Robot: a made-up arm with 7 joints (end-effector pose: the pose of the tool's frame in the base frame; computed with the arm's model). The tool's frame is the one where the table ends.
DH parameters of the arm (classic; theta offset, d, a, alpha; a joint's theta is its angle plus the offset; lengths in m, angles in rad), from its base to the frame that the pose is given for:
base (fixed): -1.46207 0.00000 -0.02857 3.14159
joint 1: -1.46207 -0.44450 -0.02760 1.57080
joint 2: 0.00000 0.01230 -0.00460 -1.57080
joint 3: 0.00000 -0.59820 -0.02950 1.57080
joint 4: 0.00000 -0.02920 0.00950 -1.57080
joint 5: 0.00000 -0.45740 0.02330 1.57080
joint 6: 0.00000 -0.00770 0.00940 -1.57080
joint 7: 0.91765 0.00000 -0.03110 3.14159
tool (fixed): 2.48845 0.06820 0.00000 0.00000
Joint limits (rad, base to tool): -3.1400..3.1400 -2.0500..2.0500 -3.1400..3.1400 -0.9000..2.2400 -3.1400..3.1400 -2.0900..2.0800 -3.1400..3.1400
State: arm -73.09 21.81 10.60 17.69 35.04 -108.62 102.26
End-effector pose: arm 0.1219 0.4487 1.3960 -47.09 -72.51 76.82
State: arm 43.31 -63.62 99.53 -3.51 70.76 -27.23 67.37
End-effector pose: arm -0.7378 0.7863 0.9142 25.50 27.26 170.22
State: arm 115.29 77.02 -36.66 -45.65 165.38 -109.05 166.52
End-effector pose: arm -0.5233 -0.6649 0.9262 136.01 -51.51 -11.49
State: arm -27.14 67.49 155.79 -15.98 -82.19 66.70 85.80
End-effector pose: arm 0.8754 0.4871 0.6973 -100.65 17.09 -123.99
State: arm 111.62 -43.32 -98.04 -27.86 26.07 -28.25 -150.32
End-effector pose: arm 0.0118 0.7565 1.2829 69.11 -2.37 -140.75
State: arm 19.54 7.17 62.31 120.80 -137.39 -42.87 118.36
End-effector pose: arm 0.0447 -0.3873 0.7390 143.67 17.15 -29.14
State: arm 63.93 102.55 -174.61 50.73 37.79 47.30 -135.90
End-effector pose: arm 0.5371 -0.7225 0.6243 -27.63 20.36 -47.45
